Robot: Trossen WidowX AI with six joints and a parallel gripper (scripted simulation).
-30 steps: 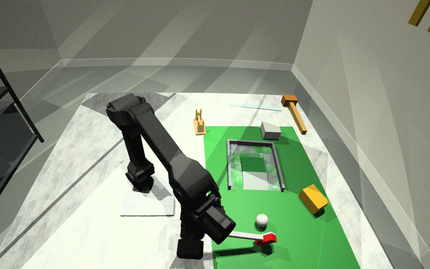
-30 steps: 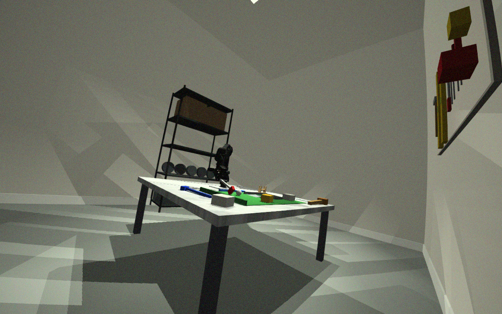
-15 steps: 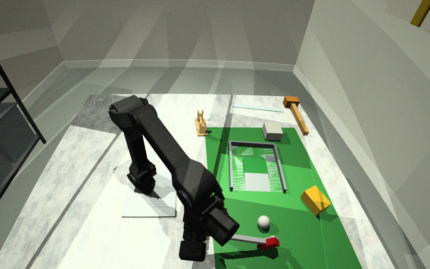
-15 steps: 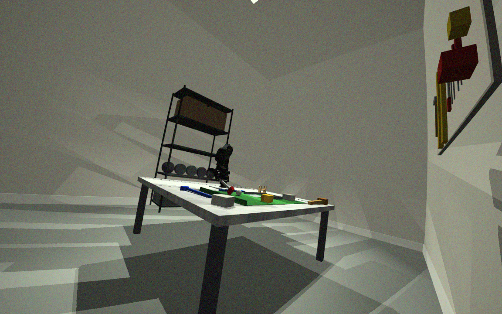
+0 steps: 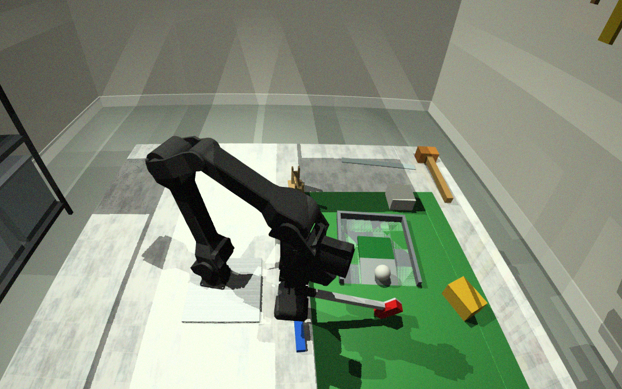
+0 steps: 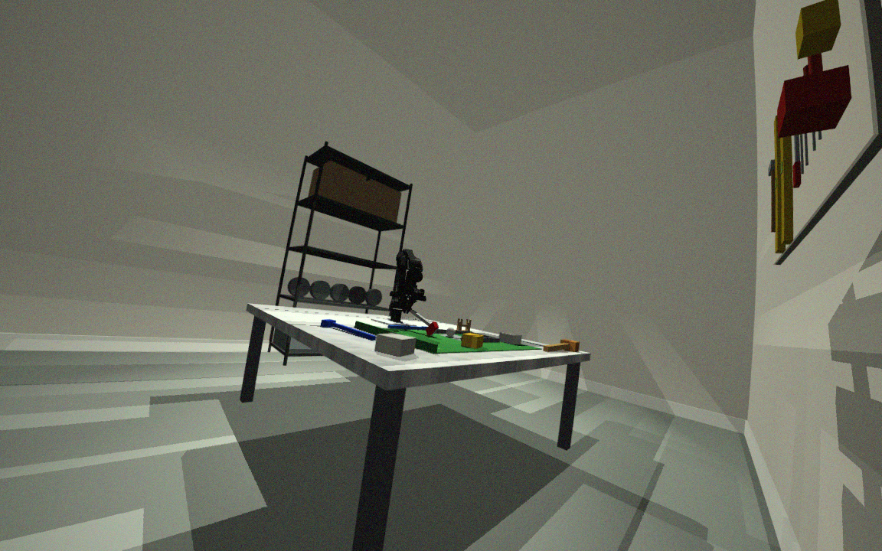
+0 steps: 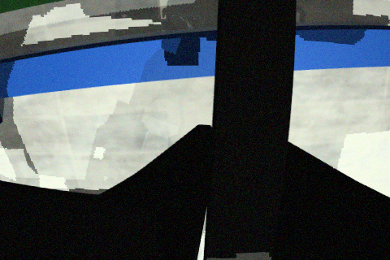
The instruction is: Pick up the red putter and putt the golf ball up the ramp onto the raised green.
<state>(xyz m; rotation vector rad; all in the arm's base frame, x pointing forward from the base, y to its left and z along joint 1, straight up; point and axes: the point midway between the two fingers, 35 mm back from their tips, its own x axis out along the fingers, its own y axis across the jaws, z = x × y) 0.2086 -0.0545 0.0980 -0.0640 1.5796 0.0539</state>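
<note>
Now: gripper tip 120 mm short of the red putter, 10 mm to the right of it and 10 mm above it. From my gripper tip the other things lie so: yellow block (440 mm ahead, 70 mm to the left, 50 mm below); then pale strip (250 mm ahead, 660 mm to the left, 70 mm below); then white golf ball (220 mm ahead, 120 mm to the left, 50 mm below).
</note>
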